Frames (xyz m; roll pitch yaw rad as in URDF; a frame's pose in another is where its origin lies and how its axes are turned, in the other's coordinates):
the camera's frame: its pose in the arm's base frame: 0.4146 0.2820 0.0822 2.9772 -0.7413 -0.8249
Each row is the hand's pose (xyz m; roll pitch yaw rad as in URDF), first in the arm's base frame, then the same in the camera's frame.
Working: the arm's base frame: its pose in the camera's frame: -0.1103 0.4875 0.0915 -2.4518 -0.3383 -1.0115

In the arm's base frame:
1: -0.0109 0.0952 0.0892 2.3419 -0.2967 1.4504
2: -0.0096 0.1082 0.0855 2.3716 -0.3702 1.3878
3: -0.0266 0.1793 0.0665 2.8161 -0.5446 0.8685
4: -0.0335 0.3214 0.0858 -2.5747 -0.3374 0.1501
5: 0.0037 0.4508 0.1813 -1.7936 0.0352 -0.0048
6: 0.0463 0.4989 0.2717 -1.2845 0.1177 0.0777
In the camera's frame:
1: -0.1071 0.4510 -0.0342 -0.1543 0.8399 -1.9699
2: -0.1160 0.4418 -0.0388 -0.0399 0.8591 -1.8300
3: -0.1758 0.4113 -0.0733 0.5868 0.6256 -1.2277
4: -0.2432 0.3355 -0.1750 1.2657 0.0160 -0.9094
5: -0.2302 0.2412 -0.3098 2.0448 -0.3684 -1.0315
6: -0.1739 0.1898 -0.3903 2.5931 -0.3766 -1.1563

